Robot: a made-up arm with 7 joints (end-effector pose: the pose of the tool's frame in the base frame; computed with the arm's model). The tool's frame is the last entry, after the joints.
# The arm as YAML. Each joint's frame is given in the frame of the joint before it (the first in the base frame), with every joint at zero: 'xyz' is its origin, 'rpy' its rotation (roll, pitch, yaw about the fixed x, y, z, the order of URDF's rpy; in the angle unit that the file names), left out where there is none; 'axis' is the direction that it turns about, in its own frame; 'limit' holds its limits. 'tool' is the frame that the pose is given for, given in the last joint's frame.
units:
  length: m
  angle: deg
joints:
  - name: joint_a
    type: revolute
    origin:
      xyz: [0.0, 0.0, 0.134]
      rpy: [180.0, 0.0, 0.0]
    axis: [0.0, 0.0, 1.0]
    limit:
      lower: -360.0
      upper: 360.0
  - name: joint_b
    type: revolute
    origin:
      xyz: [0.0, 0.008, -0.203]
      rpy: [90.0, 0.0, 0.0]
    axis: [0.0, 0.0, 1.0]
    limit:
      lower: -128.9
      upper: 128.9
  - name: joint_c
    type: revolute
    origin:
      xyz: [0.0, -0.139, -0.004]
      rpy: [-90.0, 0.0, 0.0]
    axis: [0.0, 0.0, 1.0]
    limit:
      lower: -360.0
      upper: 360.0
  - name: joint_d
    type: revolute
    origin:
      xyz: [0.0, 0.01, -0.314]
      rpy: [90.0, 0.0, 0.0]
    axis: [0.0, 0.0, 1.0]
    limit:
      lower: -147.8
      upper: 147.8
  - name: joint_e
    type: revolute
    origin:
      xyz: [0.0, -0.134, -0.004]
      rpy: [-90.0, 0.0, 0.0]
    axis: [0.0, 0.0, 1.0]
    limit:
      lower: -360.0
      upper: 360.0
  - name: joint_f
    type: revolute
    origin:
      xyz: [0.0, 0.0, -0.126]
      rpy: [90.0, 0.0, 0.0]
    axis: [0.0, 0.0, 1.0]
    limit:
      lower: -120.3
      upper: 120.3
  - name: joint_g
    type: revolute
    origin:
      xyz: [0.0, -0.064, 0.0]
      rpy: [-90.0, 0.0, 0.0]
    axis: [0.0, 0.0, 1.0]
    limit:
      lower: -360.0
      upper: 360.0
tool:
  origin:
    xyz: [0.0, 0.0, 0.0]
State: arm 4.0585 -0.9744 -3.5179 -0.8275 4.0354 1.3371 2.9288
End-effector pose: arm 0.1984 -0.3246 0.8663 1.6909 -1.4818 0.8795
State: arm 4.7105 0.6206 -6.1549 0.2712 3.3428 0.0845 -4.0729
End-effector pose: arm 0.0343 0.5102 0.9143 1.2075 2.2991 -0.9893
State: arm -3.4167 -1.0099 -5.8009 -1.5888 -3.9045 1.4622 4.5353
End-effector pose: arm 0.4785 0.0727 0.3286 0.6936 0.3591 0.7768
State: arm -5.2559 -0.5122 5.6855 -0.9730 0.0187 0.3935 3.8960
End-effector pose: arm -0.3958 0.3368 0.8088 1.1048 1.7949 -0.1222
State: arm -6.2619 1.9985 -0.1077 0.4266 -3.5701 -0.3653 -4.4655
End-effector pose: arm 0.6065 -0.0131 -0.1053 -0.0825 -0.4810 1.3335
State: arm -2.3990 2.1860 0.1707 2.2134 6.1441 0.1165 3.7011
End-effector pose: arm -0.0006 0.0929 -0.0122 -1.6546 0.8153 2.2014
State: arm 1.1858 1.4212 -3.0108 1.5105 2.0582 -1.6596 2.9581
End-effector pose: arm 0.1292 -0.3739 0.6585 -0.1678 1.5559 -0.3411
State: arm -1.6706 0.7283 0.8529 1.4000 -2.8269 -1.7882 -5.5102
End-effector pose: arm 0.1837 0.4161 0.5687 -0.9711 0.5429 1.4456
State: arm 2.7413 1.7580 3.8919 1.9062 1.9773 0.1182 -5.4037
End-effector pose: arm -0.2693 -0.3445 0.4782 1.1483 -2.4836 -1.2062
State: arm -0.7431 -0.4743 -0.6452 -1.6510 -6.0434 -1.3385 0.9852
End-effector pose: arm -0.1486 -0.3717 0.5684 0.2320 -0.0122 -0.7054
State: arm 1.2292 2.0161 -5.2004 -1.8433 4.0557 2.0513 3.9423
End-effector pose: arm 0.2978 -0.2697 0.2482 0.9543 -0.2678 1.6115
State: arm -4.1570 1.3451 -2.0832 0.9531 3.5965 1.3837 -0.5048
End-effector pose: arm -0.2010 -0.6008 0.5858 0.1390 2.0097 0.6246
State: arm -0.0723 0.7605 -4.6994 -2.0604 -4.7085 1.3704 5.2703
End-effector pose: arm 0.1533 0.2413 0.6228 2.7159 -0.1065 1.3408
